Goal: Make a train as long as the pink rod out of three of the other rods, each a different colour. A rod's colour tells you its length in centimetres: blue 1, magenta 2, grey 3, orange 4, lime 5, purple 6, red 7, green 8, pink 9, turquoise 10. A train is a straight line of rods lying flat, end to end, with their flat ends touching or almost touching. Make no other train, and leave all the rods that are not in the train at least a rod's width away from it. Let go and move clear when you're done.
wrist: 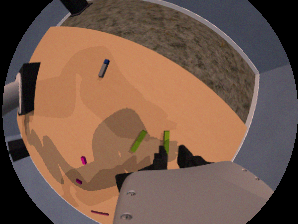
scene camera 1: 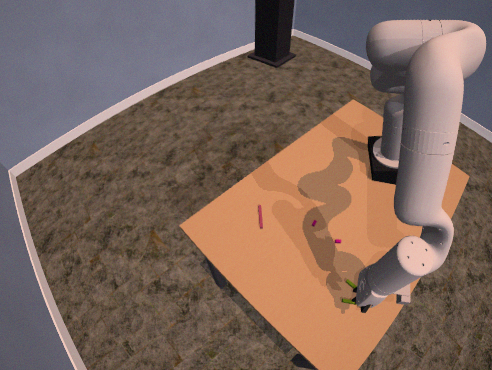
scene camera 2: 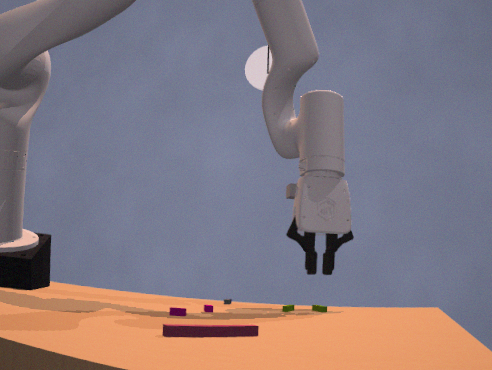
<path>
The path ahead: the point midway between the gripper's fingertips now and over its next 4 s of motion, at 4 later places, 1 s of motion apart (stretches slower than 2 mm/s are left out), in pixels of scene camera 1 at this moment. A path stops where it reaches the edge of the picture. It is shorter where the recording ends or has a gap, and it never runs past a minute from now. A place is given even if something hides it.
The gripper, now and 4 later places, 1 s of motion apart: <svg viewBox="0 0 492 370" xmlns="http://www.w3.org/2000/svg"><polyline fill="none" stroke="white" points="356,296 352,299 350,301 349,302 360,294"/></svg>
</path>
